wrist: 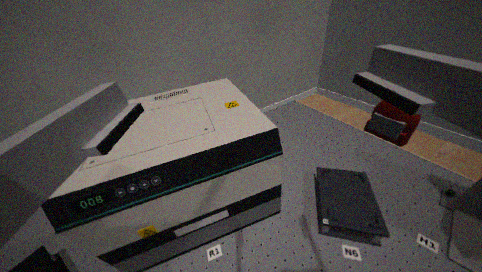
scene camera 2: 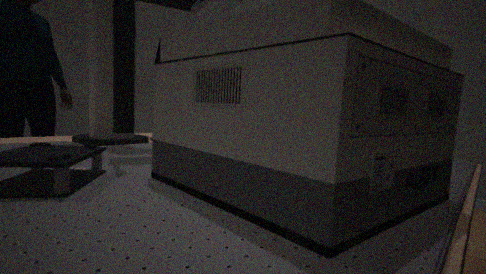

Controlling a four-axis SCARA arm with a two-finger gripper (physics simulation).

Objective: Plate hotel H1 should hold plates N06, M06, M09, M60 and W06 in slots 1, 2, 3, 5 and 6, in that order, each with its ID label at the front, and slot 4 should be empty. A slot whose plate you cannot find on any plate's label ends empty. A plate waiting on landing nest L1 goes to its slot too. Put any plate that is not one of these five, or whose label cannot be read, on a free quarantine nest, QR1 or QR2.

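Frame: origin at the arm's base, x left, y back, z up, level; centimetres.
Seen in the pictures: gripper, fingertip midpoint: [wrist: 245, 80]; arm's base, link origin: [scene camera 2: 112, 142].
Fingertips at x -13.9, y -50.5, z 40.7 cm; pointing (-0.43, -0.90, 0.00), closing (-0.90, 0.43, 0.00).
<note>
Offsets run from my fingertips to a thing's top centre. "spot": to the spot under its first point.
My gripper [wrist: 245, 80] is open, its two fingers wide apart high in the wrist view with nothing between them; it does not show in scene camera 2. A small part of plate hotel H1 @(spot: dx -36.6, dy +17.4, dz -38.7 cm) [wrist: 466, 245] shows at the right edge of the wrist view, behind a card @(dx -31.9, dy +13.5, dz -39.4 cm) [wrist: 428, 243] that seems to read H1. Its slots and plates are out of view. A dark raised nest @(dx -24.9, dy -0.9, dz -33.8 cm) [wrist: 347, 200] stands left of it, behind a card @(dx -17.5, dy +6.6, dz -39.4 cm) [wrist: 351, 252] reading N6, with no plate visible on it. Landing nest L1, QR1, QR2 and readable plate labels do not show.
A large white instrument @(dx +4.0, dy -29.7, dz -13.9 cm) [wrist: 175, 125] [scene camera 2: 245, 120] with display 008 stands at the left in the wrist view, behind card R1 @(dx +7.6, dy -8.8, dz -39.4 cm) [wrist: 214, 252]. In scene camera 2, a dark raised platform @(spot: dx -26.6, dy -4.7, dz -34.4 cm) [scene camera 2: 45, 156] stands at the left and a person [scene camera 2: 30, 75] behind. A red object [wrist: 395, 120] is beyond the table.
</note>
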